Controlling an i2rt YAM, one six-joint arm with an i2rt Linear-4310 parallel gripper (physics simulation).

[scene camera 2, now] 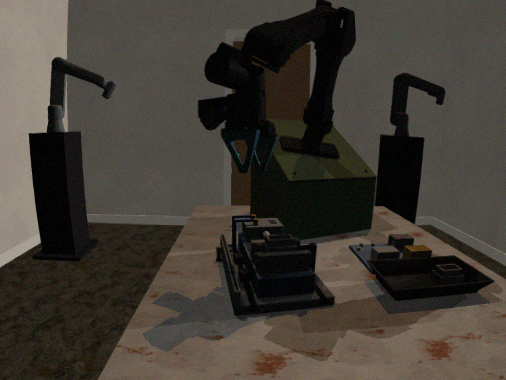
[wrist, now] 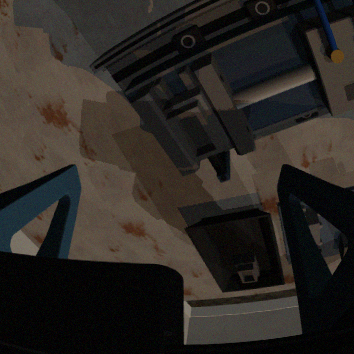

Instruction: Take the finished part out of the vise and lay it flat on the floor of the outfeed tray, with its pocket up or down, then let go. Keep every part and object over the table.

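Pixels of known places: gripper, fingertip midpoint: (scene camera 2: 252,173) (wrist: 178,175); arm's base at its link origin: (scene camera 2: 309,147).
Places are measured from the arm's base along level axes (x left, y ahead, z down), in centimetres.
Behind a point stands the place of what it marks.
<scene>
The finished part (scene camera 2: 280,242) {x -17.5, y 44.8, z 15.3 cm} (wrist: 194,114) {x -18.8, y 42.8, z 16.2 cm} is a small dark grey block seated between the jaws of the dark vise (scene camera 2: 285,285) {x -17.2, y 49.7, z 22.0 cm} (wrist: 226,107) {x -18.2, y 39.9, z 16.7 cm}; its lower portion is hidden by the jaws. The black outfeed tray (scene camera 2: 425,291) {x 10.0, y 54.2, z 23.4 cm} (wrist: 275,235) {x 9.0, y 41.0, z 22.1 cm} stands to the right of the vise in the scene view and below it in the wrist view. My gripper (scene camera 2: 253,171) {x -22.6, y 40.7, z 2.7 cm} (wrist: 178,175) {x -22.6, y 40.7, z 2.7 cm} is open and empty, with blue fingers pointing down. It hangs well above the vise, apart from the part.
Another grey part (scene camera 2: 448,276) {x 18.7, y 50.3, z 22.9 cm} (wrist: 245,265) {x 17.4, y 48.3, z 22.6 cm} with a pocket on top lies in the tray. Behind the tray, a blue plate (scene camera 2: 357,250) {x 7.5, y 27.1, z 25.4 cm} bears grey blocks and a yellow block (scene camera 2: 417,251) {x 18.8, y 38.0, z 22.0 cm}. A blue handle (scene camera 2: 234,230) {x -25.6, y 29.8, z 17.9 cm} (wrist: 326,25) {x -23.3, y 29.3, z 15.3 cm} rises at the vise. A green pedestal (scene camera 2: 320,205) {x 0.6, y 13.3, z 16.2 cm} carries my arm.
</scene>
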